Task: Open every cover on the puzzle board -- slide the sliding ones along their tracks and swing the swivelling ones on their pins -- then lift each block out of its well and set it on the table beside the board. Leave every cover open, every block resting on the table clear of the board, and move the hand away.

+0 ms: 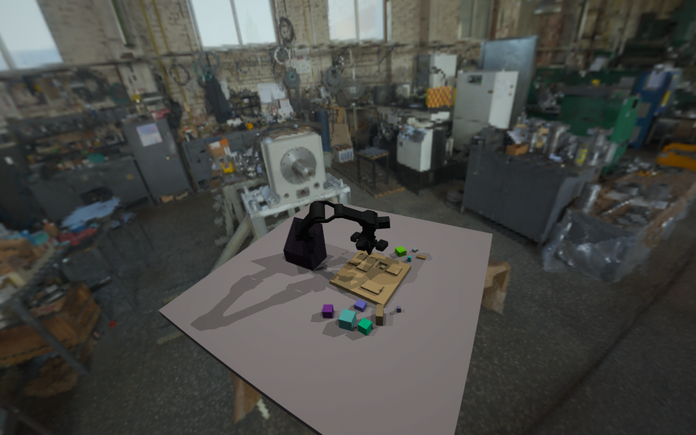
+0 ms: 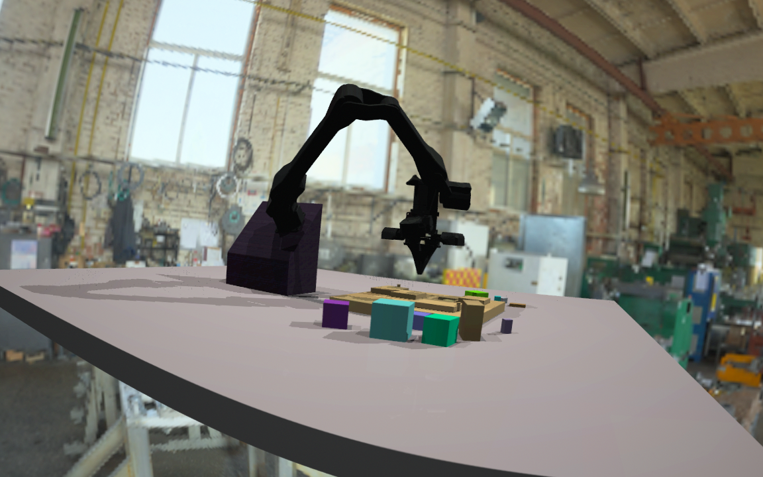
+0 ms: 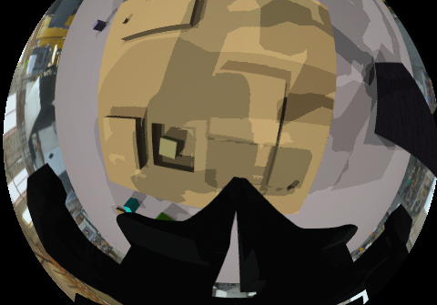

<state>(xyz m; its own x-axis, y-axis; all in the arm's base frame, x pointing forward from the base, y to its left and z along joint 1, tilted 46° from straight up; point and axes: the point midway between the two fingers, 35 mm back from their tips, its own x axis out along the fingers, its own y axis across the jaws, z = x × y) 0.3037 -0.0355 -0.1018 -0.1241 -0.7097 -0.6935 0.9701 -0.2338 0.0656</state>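
Now: gripper tip 8 cm to the left of the tan puzzle board, 5 cm above it and 3 cm short of it. Round my gripper tip: small grey block: 20 cm ahead, 19 cm to the left, 6 cm below; lime block: 14 cm to the left, 13 cm ahead, 6 cm below; small teal block: 19 cm ahead, 10 cm to the left, 6 cm below.
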